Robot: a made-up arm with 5 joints.
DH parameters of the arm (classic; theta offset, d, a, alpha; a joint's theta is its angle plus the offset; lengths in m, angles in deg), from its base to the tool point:
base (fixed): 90 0.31 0.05 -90
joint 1: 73.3 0 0.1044 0
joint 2: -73.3 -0.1 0.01 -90
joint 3: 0 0.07 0.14 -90
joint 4: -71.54 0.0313 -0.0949 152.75
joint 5: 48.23 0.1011 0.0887 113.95
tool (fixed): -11.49 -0.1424 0 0
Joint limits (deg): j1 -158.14..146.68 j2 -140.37..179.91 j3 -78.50..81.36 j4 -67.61..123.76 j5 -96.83..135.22
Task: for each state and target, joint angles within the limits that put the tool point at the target. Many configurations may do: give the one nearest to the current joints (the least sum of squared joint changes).
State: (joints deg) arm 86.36 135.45 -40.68 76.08 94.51
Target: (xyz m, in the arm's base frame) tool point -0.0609 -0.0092 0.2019
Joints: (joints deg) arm 74.16 136.99 -16.74 53.46 135.08
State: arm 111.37 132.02 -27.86 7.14 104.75
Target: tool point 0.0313 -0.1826 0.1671
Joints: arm 99.33 155.08 -66.63 -3.85 83.31
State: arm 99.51 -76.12 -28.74 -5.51 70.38
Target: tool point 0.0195 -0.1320 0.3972
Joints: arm 86.30 -93.11 -30.23 4.78 75.50
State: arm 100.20 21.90 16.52 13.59 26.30
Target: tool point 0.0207 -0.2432 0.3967
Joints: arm 98.50 9.61 27.70 56.87 16.98
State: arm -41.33 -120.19 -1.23 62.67 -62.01
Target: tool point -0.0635 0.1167 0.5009
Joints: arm -39.74 -111.42 -31.02 76.32 -74.32
